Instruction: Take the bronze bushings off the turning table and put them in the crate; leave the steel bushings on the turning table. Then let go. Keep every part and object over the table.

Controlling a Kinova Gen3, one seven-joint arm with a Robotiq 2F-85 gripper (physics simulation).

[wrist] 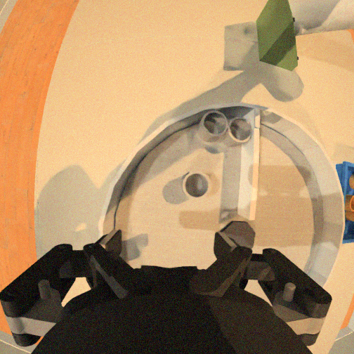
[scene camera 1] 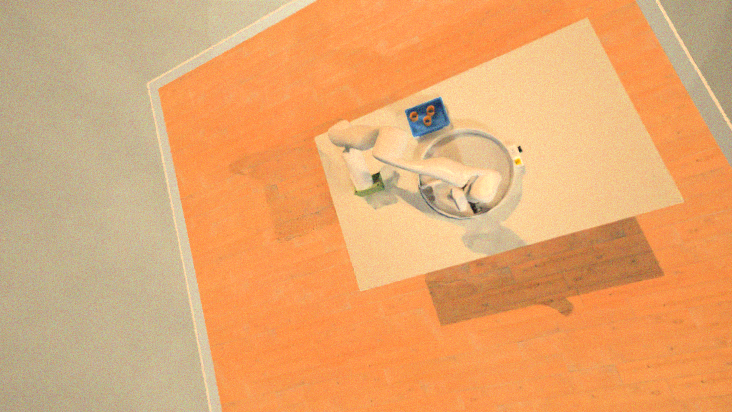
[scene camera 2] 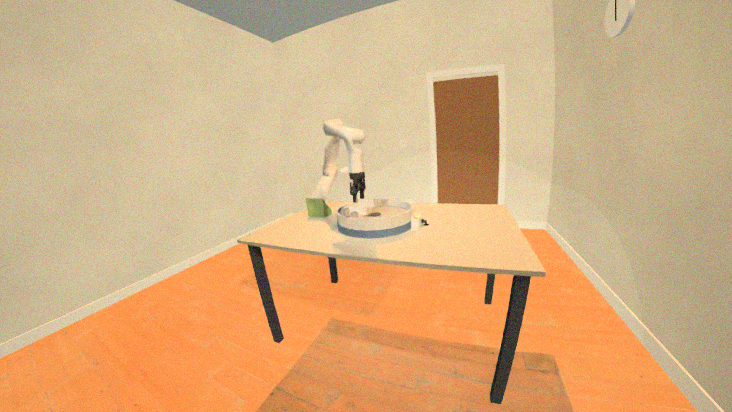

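Observation:
Three bronze bushings are inside the blue crate. The turning table is a round pale tray with a raised wall. In the wrist view, two grey steel bushings stand side by side near its wall, by the divider. A third steel bushing stands upright alone on the tray floor, apart from them. My gripper is open and empty, above the turning table. In scene camera 1 the arm hides its fingertips and part of the tray.
A pale divider runs from the tray's wall to a dark central hub. A green panel stands near the arm's base. A small white box with a yellow mark is beside the turning table.

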